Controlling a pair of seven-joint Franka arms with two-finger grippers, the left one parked.
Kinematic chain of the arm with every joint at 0, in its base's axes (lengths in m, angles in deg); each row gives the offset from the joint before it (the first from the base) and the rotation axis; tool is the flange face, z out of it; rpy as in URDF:
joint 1: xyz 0 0 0.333 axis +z
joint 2: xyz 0 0 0 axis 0.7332 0.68 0
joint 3: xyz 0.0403 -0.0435 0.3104 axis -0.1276 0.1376 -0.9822
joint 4: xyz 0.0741 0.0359 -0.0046 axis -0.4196 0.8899 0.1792
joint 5: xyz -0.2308 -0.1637 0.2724 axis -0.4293 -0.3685 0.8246
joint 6: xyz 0 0 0 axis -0.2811 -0.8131 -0.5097
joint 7: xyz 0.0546 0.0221 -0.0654 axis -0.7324 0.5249 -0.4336
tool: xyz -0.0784 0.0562 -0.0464 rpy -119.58 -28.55 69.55
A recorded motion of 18 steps. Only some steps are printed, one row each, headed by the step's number.
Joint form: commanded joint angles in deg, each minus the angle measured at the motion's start. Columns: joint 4, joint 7, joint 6, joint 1, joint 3, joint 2, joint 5.
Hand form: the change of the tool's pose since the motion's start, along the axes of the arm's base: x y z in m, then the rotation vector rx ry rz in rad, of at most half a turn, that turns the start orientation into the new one. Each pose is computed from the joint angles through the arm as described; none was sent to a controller.
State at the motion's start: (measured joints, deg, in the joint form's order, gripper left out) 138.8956 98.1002 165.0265 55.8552 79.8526 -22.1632 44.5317
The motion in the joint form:
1: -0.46 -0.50 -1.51 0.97 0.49 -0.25 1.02
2: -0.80 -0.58 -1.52 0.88 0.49 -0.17 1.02
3: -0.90 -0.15 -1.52 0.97 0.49 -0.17 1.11
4: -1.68 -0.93 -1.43 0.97 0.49 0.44 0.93
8: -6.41 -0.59 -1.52 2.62 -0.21 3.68 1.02
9: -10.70 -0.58 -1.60 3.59 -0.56 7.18 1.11
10: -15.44 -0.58 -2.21 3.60 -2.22 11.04 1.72
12: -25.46 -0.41 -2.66 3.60 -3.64 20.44 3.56
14: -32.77 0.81 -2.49 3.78 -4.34 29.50 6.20
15: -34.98 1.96 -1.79 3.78 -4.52 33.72 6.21
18: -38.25 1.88 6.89 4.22 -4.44 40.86 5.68
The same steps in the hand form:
1: -0.0039 0.0053 0.0036 0.0200 0.0148 0.0171
2: -0.0034 0.0045 0.0057 0.0200 0.0104 0.0168
3: -0.0033 0.0054 0.0065 0.0213 0.0088 0.0108
4: 0.0004 0.0055 0.0078 0.0175 0.0039 0.0241
8: 0.0179 0.0290 0.0185 0.0109 -0.0212 0.0576
9: 0.0363 0.0447 0.0221 0.0057 -0.0343 0.0797
10: 0.0543 0.0660 0.0239 0.0093 -0.0392 0.1090
12: 0.1004 0.0941 0.0110 0.0319 -0.0404 0.1332
14: 0.1425 0.1180 -0.0271 0.0690 -0.0081 0.1295
15: 0.1620 0.1242 -0.0562 0.0635 0.0152 0.1115
18: 0.2051 0.1364 -0.1015 0.0584 -0.0700 0.1142

